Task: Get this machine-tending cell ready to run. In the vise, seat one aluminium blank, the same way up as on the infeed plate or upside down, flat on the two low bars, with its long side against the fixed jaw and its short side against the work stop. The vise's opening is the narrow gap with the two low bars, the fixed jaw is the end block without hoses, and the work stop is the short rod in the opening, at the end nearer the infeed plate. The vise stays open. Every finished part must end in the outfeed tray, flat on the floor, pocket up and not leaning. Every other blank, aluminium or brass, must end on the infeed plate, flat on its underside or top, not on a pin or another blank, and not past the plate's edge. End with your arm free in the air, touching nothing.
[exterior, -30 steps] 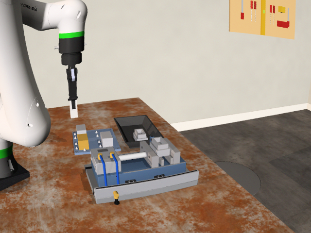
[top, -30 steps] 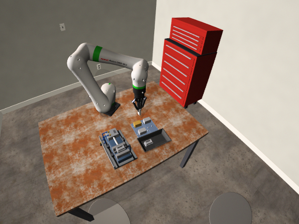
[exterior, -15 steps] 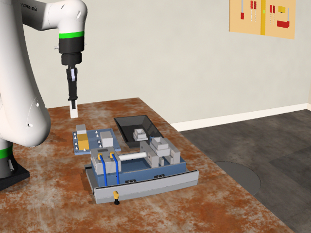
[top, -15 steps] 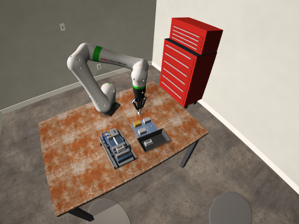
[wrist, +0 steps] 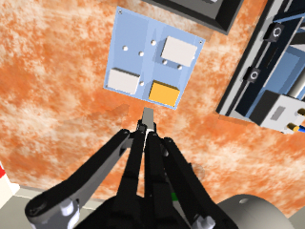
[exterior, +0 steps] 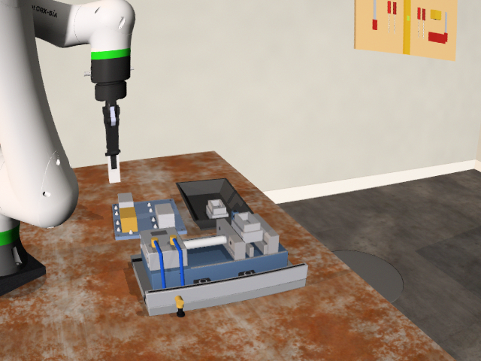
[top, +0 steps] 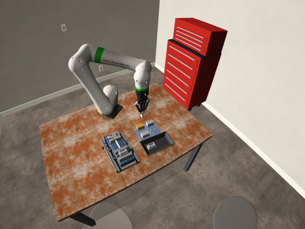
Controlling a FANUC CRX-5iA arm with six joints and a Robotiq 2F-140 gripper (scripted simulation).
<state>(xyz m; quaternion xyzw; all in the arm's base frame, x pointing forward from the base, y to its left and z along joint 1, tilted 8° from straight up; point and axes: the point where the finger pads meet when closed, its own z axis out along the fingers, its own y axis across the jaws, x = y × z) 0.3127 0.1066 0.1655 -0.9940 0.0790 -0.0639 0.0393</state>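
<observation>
My gripper is now 12 cm above the brass blank, 3 cm to the left of it and 2 cm short of it. Also, from my hand: vise: 30 cm to the right, 11 cm below, 11 cm ahead.
</observation>
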